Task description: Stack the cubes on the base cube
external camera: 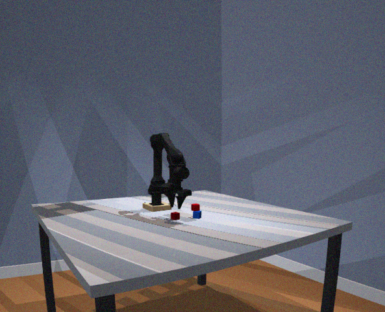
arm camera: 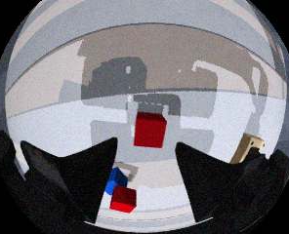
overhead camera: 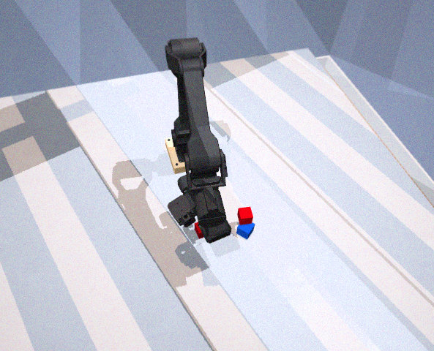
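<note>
Now: the red cube 10 mm ahead of my gripper tip, 110 mm to the left of it and 10 mm below it. Also, from my gripper tip: blue cube 30 mm ahead, 110 mm to the left, 40 mm below.
</note>
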